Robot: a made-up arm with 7 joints.
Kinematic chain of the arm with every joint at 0, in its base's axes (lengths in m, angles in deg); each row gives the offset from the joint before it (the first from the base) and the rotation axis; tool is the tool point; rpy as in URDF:
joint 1: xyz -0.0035 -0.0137 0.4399 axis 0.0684 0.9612 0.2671
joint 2: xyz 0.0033 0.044 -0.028 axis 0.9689 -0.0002 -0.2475
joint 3: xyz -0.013 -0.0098 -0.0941 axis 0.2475 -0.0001 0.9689
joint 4: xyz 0.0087 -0.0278 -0.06 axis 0.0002 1 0
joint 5: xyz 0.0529 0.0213 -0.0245 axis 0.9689 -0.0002 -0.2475
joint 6: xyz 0.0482 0.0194 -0.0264 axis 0.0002 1 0
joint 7: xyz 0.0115 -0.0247 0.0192 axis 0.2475 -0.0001 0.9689
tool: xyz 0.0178 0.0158 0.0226 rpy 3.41 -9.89 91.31
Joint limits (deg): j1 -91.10..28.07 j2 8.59..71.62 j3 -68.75..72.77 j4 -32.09..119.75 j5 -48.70..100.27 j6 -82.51..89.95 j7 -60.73..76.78
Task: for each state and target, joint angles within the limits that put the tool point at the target. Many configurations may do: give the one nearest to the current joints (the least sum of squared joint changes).
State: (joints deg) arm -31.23 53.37 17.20 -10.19 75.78 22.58 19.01
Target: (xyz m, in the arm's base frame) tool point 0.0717 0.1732 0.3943
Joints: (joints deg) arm 7.69 39.64 69.69 -25.07 64.25 21.04 22.64
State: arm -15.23 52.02 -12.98 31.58 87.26 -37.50 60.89
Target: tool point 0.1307 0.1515 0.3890
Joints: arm -20.73 71.62 20.86 -6.98 76.91 -56.35 62.54
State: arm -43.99 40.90 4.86 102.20 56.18 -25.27 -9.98
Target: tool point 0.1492 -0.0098 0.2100
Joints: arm -46.92 8.59 8.77 119.28 69.27 -34.87 -13.87
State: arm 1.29 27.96 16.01 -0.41 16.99 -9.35 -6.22
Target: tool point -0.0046 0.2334 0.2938
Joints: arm 28.07 39.45 46.88 23.93 9.35 0.51 -5.80
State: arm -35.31 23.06 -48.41 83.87 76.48 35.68 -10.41
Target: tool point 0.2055 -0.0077 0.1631
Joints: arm -42.39 10.22 -47.79 74.62 76.60 50.55 -18.71
